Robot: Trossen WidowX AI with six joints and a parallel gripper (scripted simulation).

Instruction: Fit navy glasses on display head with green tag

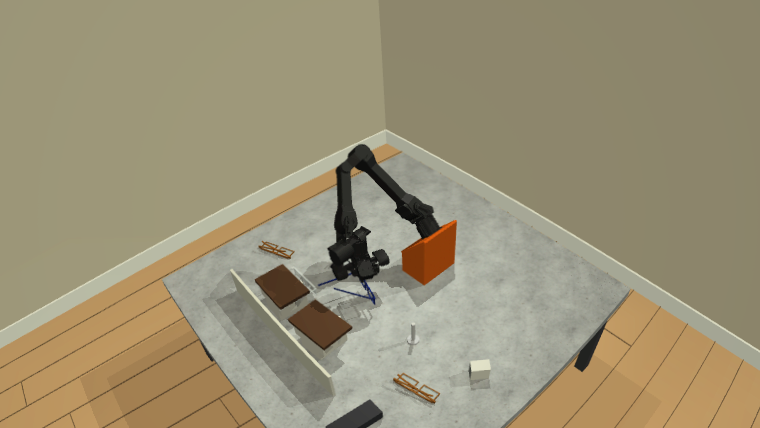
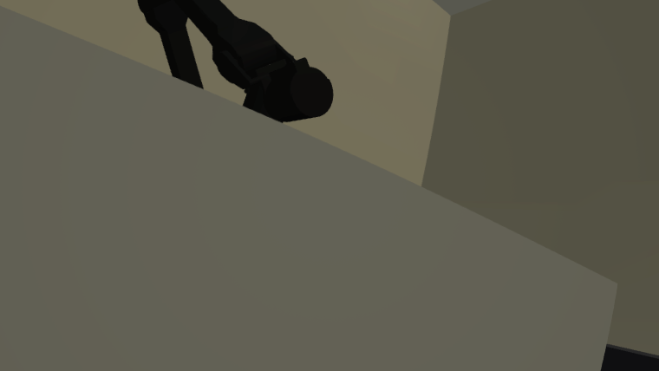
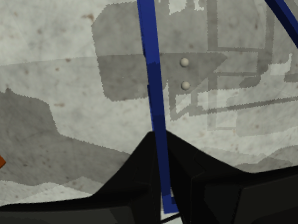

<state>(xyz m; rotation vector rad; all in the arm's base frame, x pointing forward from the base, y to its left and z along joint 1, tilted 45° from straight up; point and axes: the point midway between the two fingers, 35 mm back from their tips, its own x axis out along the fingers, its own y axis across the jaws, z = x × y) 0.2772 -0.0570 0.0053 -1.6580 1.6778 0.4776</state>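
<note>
Now: the white post 28 cm to the left of my gripper tip and 3 cm below it. From my gripper tip the other things lie so: long white panel (35 cm ahead); cream cube (6 cm behind, 52 cm to the left, 3 cm below); display head (21 cm ahead, 10 cm to the left).
</note>
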